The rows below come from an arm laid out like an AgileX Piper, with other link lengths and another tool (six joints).
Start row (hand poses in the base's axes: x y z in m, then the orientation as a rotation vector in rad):
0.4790 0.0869 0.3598 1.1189 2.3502 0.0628
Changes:
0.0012 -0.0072 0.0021 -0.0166 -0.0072 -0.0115
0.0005 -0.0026 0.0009 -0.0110 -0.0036 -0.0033
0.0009 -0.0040 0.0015 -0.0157 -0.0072 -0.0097
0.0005 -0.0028 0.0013 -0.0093 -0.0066 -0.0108
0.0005 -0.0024 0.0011 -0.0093 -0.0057 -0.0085
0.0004 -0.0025 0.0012 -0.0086 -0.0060 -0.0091
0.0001 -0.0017 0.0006 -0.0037 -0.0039 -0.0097
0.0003 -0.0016 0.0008 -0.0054 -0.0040 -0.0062
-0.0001 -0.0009 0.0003 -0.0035 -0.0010 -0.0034
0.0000 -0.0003 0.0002 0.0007 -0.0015 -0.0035
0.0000 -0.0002 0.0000 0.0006 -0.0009 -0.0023
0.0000 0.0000 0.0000 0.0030 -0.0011 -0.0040
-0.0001 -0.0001 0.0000 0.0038 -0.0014 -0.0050
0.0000 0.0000 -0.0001 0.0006 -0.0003 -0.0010
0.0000 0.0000 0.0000 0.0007 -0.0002 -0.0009
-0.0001 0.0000 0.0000 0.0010 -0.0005 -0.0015
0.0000 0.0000 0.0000 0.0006 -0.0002 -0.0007
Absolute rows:
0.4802 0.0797 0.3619 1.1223 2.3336 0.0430
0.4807 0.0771 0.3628 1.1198 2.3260 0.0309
0.4816 0.0731 0.3643 1.1214 2.3105 0.0130
0.4821 0.0703 0.3656 1.1275 2.2964 0.0019
0.4826 0.0679 0.3667 1.1311 2.2843 -0.0088
0.4830 0.0654 0.3679 1.1357 2.2717 -0.0187
0.4831 0.0637 0.3685 1.1439 2.2619 -0.0245
0.4834 0.0621 0.3693 1.1472 2.2535 -0.0307
0.4833 0.0612 0.3696 1.1490 2.2498 -0.0354
0.4833 0.0609 0.3698 1.1530 2.2467 -0.0351
0.4833 0.0607 0.3698 1.1557 2.2448 -0.0348
0.4833 0.0607 0.3698 1.1615 2.2423 -0.0324
0.4832 0.0606 0.3698 1.1688 2.2392 -0.0293
0.4832 0.0606 0.3697 1.1702 2.2385 -0.0289
0.4832 0.0606 0.3697 1.1715 2.2380 -0.0284
0.4831 0.0606 0.3697 1.1736 2.2370 -0.0276
0.4831 0.0606 0.3697 1.1747 2.2366 -0.0271

